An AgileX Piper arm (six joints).
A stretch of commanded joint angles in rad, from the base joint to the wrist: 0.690 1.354 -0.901 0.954 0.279 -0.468; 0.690 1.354 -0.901 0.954 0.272 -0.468; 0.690 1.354 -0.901 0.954 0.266 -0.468; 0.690 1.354 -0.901 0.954 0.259 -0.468; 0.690 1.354 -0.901 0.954 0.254 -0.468; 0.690 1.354 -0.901 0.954 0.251 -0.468; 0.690 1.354 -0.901 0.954 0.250 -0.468; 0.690 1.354 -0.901 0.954 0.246 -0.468; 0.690 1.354 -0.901 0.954 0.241 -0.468; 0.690 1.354 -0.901 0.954 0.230 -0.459; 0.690 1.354 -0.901 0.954 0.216 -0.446; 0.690 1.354 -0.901 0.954 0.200 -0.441
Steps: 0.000 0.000 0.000 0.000 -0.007 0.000; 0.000 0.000 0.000 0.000 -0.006 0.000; 0.000 0.000 0.000 0.000 -0.007 0.000; 0.000 0.000 0.000 0.000 -0.005 0.000; 0.000 0.000 0.000 0.000 -0.003 0.000; 0.000 0.000 0.000 0.000 -0.001 0.000; 0.000 0.000 0.000 0.000 -0.004 0.000; 0.000 0.000 0.000 0.000 -0.005 0.000; 0.000 0.000 0.000 0.000 -0.011 0.009; 0.000 0.000 0.000 0.000 -0.014 0.013; 0.000 0.000 0.000 0.000 -0.016 0.005
